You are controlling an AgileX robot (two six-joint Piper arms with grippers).
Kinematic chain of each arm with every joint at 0, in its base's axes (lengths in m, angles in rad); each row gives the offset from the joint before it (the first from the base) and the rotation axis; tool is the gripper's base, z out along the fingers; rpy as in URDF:
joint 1: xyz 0 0 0.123 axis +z
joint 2: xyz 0 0 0 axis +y
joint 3: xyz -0.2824 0 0.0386 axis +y
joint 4: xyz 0.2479 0 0.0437 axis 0.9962 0 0.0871
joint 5: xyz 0 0 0 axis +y
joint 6: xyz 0.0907 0 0.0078 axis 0.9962 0 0.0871
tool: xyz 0 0 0 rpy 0 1.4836 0
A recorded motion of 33 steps. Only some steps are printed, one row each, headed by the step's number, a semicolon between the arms.
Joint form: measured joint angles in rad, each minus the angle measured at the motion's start. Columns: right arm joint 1, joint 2, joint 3, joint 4, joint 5, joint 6; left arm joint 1, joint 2, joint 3, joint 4, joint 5, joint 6.
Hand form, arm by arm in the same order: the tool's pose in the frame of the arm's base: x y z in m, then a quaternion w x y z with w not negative. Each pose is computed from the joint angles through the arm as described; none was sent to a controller.
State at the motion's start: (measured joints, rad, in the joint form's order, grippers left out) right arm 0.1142 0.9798 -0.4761 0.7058 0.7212 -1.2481; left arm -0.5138 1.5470 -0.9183 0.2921 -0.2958 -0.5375
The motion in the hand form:
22: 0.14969 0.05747 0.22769 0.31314 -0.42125 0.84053 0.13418; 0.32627 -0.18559 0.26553 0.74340 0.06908 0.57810 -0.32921
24: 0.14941 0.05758 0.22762 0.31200 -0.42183 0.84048 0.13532; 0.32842 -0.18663 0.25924 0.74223 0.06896 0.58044 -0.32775
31: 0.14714 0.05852 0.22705 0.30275 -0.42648 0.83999 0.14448; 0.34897 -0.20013 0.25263 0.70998 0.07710 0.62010 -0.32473
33: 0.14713 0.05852 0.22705 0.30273 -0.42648 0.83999 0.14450; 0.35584 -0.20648 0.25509 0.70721 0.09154 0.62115 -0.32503
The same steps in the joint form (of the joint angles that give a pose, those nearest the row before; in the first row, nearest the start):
22: 0.0000 0.0000 0.0000 0.0016 0.0206 0.0000; 0.0022 0.2165 0.0000 -0.2662 -0.7903 0.2197
24: -0.0001 0.0000 0.0000 0.0017 0.0241 -0.0001; 0.0022 0.2365 0.0000 -0.2682 -0.8045 0.2220
31: 0.0000 0.0000 0.0000 0.0017 0.0517 0.0000; 0.0021 0.2948 -0.1010 -0.2431 -0.6611 0.1950
33: 0.0000 0.0000 0.0000 0.0016 0.0518 0.0000; 0.0022 0.3144 -0.1472 -0.2119 -0.6281 0.1907

